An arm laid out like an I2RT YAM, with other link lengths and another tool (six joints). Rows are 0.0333 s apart.
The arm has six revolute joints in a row. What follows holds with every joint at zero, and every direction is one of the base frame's. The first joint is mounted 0.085 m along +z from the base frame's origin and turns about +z. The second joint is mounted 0.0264 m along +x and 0.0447 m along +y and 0.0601 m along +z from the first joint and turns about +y. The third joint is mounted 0.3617 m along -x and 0.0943 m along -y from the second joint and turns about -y. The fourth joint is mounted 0.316 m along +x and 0.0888 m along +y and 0.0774 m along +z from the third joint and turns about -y. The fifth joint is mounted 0.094 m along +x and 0.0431 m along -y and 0.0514 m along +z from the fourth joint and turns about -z. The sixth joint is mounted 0.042 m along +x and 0.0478 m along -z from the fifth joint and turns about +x. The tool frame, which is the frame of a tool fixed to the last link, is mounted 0.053 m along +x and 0.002 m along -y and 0.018 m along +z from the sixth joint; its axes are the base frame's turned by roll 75.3, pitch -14 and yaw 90 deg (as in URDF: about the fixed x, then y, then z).
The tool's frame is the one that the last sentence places.
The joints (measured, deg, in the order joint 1, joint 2, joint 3, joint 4, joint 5, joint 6), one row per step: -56.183 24.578 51.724 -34.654 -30.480 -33.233; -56.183 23.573 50.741 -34.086 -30.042 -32.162; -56.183 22.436 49.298 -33.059 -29.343 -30.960; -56.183 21.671 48.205 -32.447 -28.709 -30.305; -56.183 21.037 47.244 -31.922 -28.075 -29.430; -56.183 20.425 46.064 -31.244 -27.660 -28.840; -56.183 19.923 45.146 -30.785 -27.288 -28.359; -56.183 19.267 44.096 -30.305 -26.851 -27.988; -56.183 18.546 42.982 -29.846 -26.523 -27.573; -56.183 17.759 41.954 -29.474 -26.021 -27.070; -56.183 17.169 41.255 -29.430 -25.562 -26.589; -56.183 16.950 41.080 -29.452 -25.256 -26.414; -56.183 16.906 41.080 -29.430 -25.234 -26.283; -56.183 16.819 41.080 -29.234 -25.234 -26.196; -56.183 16.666 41.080 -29.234 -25.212 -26.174
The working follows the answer.
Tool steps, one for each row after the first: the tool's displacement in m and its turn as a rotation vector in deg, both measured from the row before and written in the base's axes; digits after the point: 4 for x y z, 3 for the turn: -0.0019 0.0012 -0.0038 0.438 -0.745 -0.551; -0.0015 0.0000 -0.0057 0.429 -0.865 -0.814; -0.0008 -0.0006 -0.0050 0.308 -0.399 -0.691; -0.0007 -0.0010 -0.0045 0.572 -0.462 -0.709; 0.0000 -0.0014 -0.0057 0.404 -0.305 -0.464; -0.0001 -0.0010 -0.0047 0.365 -0.223 -0.412; -0.0004 -0.0008 -0.0054 0.228 -0.192 -0.467; -0.0003 -0.0005 -0.0058 0.288 -0.214 -0.362; -0.0008 -0.0003 -0.0054 0.300 -0.283 -0.542; -0.0008 -0.0002 -0.0042 0.444 -0.170 -0.497; -0.0006 0.0000 -0.0011 0.116 -0.078 -0.319; -0.0002 0.0001 0.0001 0.056 -0.102 -0.033; -0.0003 0.0004 0.0008 -0.161 -0.202 -0.007; -0.0005 0.0007 0.0002 -0.109 -0.095 -0.024
Tool pose at each row, in the base's axes (x y z in m, rotation vector in deg; rounded; the steps above come from the unrounded poses): 0.1073 -0.0679 0.5057 63.109 56.690 43.294; 0.1055 -0.0667 0.5019 63.366 55.598 43.458; 0.1039 -0.0667 0.4962 63.661 54.243 43.458; 0.1031 -0.0673 0.4912 64.016 53.392 43.260; 0.1024 -0.0683 0.4867 64.575 52.399 43.219; 0.1025 -0.0697 0.4810 64.964 51.737 43.208; 0.1024 -0.0707 0.4763 65.335 51.187 43.176; 0.1020 -0.0715 0.4710 65.619 50.666 43.012; 0.1017 -0.0720 0.4651 65.907 50.176 42.976; 0.1008 -0.0723 0.4597 66.236 49.511 42.833; 0.1000 -0.0725 0.4555 66.728 48.925 42.740; 0.0994 -0.0725 0.4544 66.907 48.623 42.577; 0.0993 -0.0724 0.4546 66.922 48.501 42.633; 0.0990 -0.0720 0.4554 66.689 48.375 42.653; 0.0985 -0.0713 0.4556 66.556 48.312 42.630

